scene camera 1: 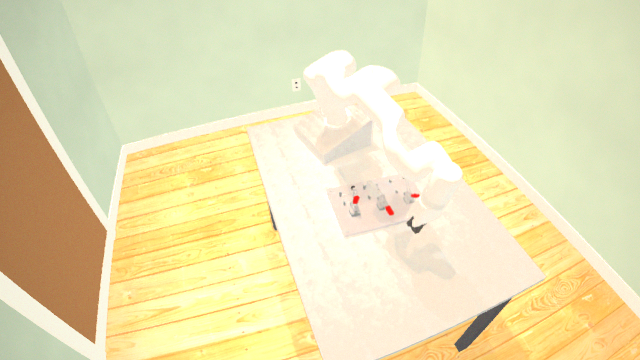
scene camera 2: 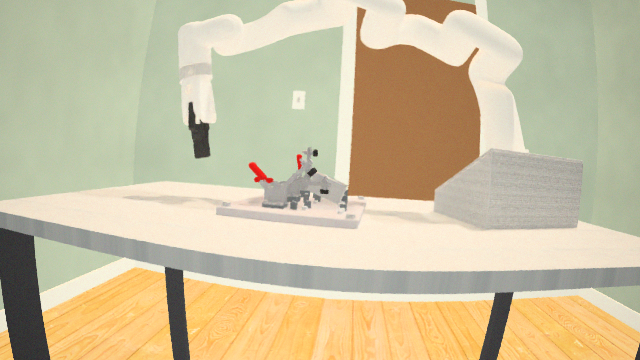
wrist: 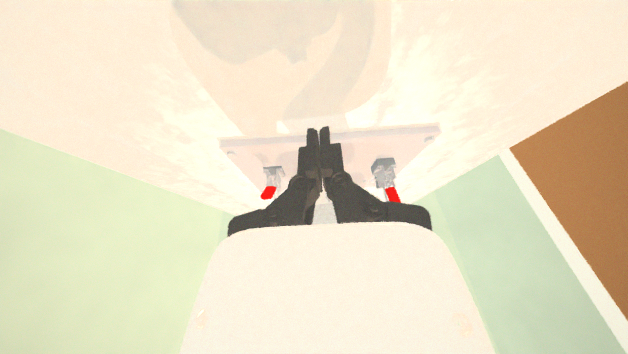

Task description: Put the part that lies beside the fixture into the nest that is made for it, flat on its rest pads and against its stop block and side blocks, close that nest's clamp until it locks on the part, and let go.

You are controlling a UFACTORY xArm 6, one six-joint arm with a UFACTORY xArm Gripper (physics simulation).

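Places are measured from the arm's base along level axes (x ahead, y left, z up), in metres.
Pixels of known places: gripper, fingertip midpoint: (scene camera 1: 414,230) (scene camera 2: 202,157) (wrist: 320,141); arm's base at its link origin: (scene camera 1: 338,119) (scene camera 2: 508,171).
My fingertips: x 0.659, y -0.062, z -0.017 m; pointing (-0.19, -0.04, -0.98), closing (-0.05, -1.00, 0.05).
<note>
For each thing: its middle in the pictures, then the offset to it from my fingertips. "pt": a spot on its surface instead. Level surfaces: height alone.
- pale base plate at the middle of its body: (scene camera 2: 304,206) (wrist: 327,169) (scene camera 1: 379,202) 0.223 m back, 0.012 m left, 0.084 m down
- left handle at the middle of its body: (scene camera 1: 356,200) 0.206 m back, 0.103 m right, 0.003 m down
- right handle at a spot on its surface: (scene camera 1: 415,195) pt 0.129 m back, 0.099 m left, 0.004 m down
- red handle at a spot on its surface: (scene camera 2: 259,171) pt 0.142 m back, 0.116 m left, 0.017 m down
- pale table at its surface level: 0.092 m down
The fixture is a pale base plate (scene camera 1: 367,225) (scene camera 2: 285,215) (wrist: 410,142) with small grey blocks and several grey toggle clamps with red handles. One handle (scene camera 1: 389,210) slants outward over the plate's front; others are the left handle (scene camera 1: 356,199) and the right handle (scene camera 1: 415,195). In scene view 2 a red handle (scene camera 2: 259,171) slants up and outward, and another handle (scene camera 2: 299,161) is upright. I cannot make out the part, nor tell whether it is in a nest. My gripper (scene camera 1: 415,229) (scene camera 2: 202,157) (wrist: 320,141) is shut and empty, high above the table in front of the fixture.
The pale table (scene camera 1: 340,300) (scene camera 2: 400,250) carries the fixture. A grey wedge-shaped block (scene camera 1: 350,145) (scene camera 2: 530,192) stands under the arm's base behind the fixture. The clamps rise above the plate, and two red handles, the left one (wrist: 268,192) and the right one (wrist: 393,195), flank the fingers in the wrist view.
</note>
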